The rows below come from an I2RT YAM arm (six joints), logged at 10 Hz.
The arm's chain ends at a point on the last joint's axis. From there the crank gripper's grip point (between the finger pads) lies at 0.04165 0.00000 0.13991 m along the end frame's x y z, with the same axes.
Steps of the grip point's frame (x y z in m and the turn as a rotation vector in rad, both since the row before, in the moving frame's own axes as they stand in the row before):
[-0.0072 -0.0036 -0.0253 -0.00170 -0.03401 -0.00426]
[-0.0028 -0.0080 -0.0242 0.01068 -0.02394 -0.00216]
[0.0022 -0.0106 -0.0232 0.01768 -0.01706 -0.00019]
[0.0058 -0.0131 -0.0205 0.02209 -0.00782 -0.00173]
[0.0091 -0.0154 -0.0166 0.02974 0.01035 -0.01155]
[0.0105 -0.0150 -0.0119 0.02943 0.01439 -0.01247]
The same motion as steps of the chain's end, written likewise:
[-0.0024 -0.0037 -0.0266 -0.00170 -0.03401 -0.00426]
[0.0006 -0.0064 -0.0251 0.01068 -0.02394 -0.00216]
[0.0046 -0.0081 -0.0239 0.01768 -0.01706 -0.00019]
[0.0069 -0.0099 -0.0208 0.02209 -0.00782 -0.00173]
[0.0077 -0.0108 -0.0161 0.02974 0.01035 -0.01155]
[0.0085 -0.0104 -0.0112 0.02943 0.01439 -0.01247]

